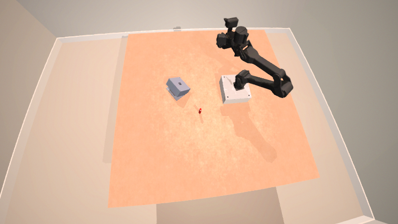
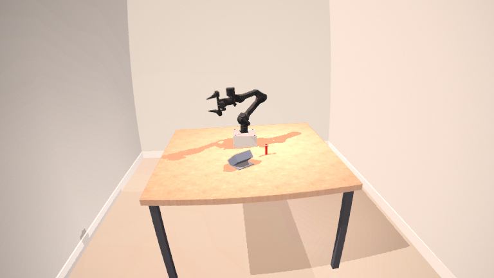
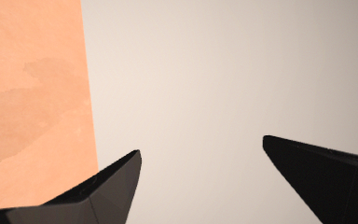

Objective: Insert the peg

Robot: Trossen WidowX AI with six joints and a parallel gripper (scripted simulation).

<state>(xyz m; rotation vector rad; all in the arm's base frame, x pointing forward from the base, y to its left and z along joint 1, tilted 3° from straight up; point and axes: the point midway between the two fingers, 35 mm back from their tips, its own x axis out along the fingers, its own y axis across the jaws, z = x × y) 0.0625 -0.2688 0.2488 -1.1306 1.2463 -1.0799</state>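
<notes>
Right now my gripper tip is 240 mm short of the red peg, 380 mm to the right of it and 290 mm above it. Round my gripper tip: grey sloped panel 330 mm ahead, 160 mm to the left, 310 mm below.
</notes>
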